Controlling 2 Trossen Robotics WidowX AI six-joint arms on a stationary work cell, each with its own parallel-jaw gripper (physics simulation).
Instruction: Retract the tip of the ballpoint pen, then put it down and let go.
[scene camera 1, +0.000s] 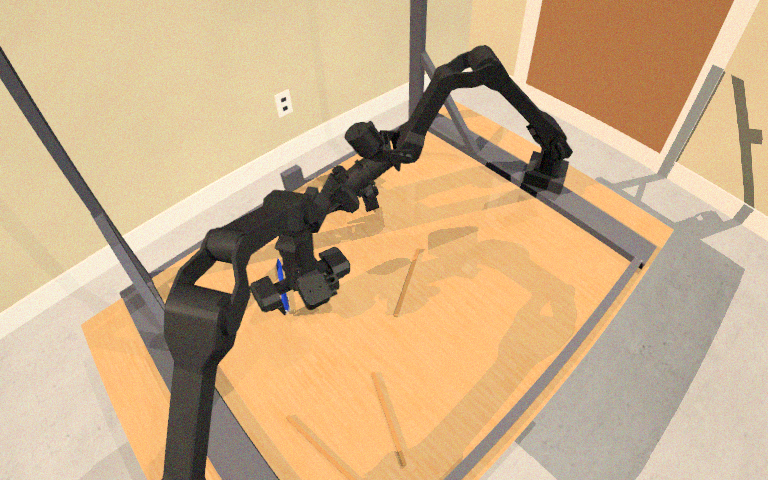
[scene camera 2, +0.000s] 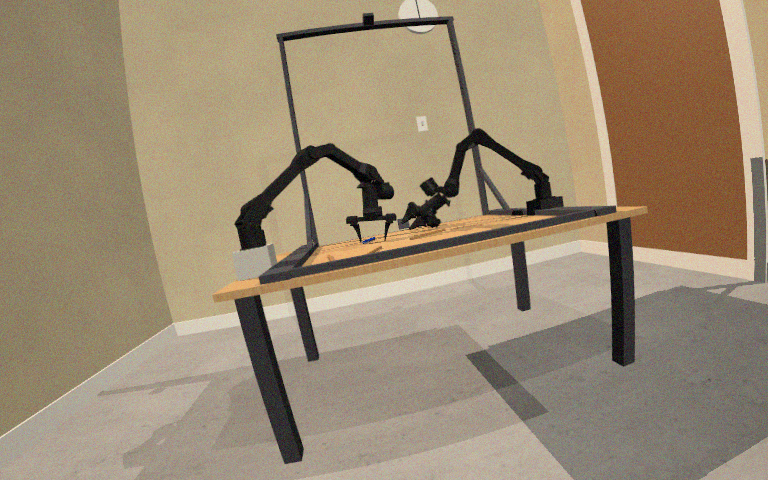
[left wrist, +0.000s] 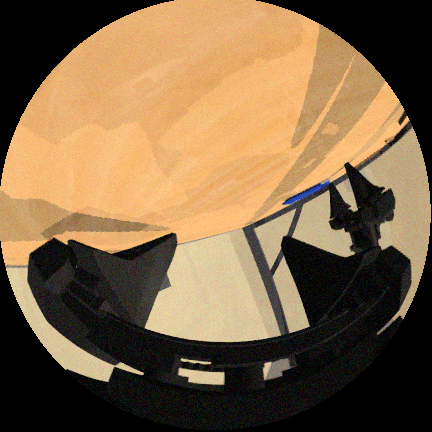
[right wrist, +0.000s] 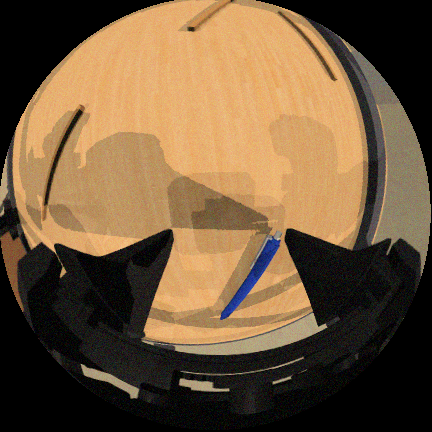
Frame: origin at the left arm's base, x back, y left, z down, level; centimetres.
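Where they show: left gripper, fingertip midpoint: (scene camera 2: 405, 226) (left wrist: 230, 240) (right wrist: 143, 336); right gripper, fingertip midpoint: (scene camera 1: 304, 303) (scene camera 2: 373, 241) (left wrist: 336, 174) (right wrist: 230, 235); left arm's base, link origin: (scene camera 1: 547, 166) (scene camera 2: 544, 198); right arm's base, link origin: (scene camera 2: 253, 247).
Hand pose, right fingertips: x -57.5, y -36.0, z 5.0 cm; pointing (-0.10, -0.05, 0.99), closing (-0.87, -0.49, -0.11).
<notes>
Each offset is from my right fingertips to the centre of the thing. Level surfaces: height alone.
A blue ballpoint pen @[dx +2.0, dy -6.8, dz +0.0 cm] (scene camera 1: 279, 270) (scene camera 2: 369, 240) (left wrist: 307, 194) (right wrist: 254, 275) lies on the wooden table @[dz +0.5 cm] (scene camera 1: 453, 350). In the right wrist view its silver button end and clip are near the right fingertip, and its blue pointed end faces the bottom; whether the writing tip is out cannot be told. My right gripper (scene camera 2: 373, 241) (left wrist: 336, 174) (right wrist: 230, 235) points down above the pen, open and empty, its fingers standing to either side of the pen. In scene camera 1 the right arm hides part of the pen. My left gripper (left wrist: 230, 240) is open and empty, away from the pen.
Three thin wood-coloured strips lie on the table: one @[dx +14.1, dy +16.3, dz +0.1 cm] (scene camera 1: 407, 283) (right wrist: 62, 150) near the middle, two others @[dx -13.3, dy +25.1, dz +0.1 cm] (scene camera 1: 389, 418) @[dx -23.5, dy +17.9, dz +0.1 cm] (scene camera 1: 320, 444) toward the bottom in scene camera 1. Dark rails (scene camera 1: 589, 226) border the table. The left arm's wrist is close beside the right arm.
</notes>
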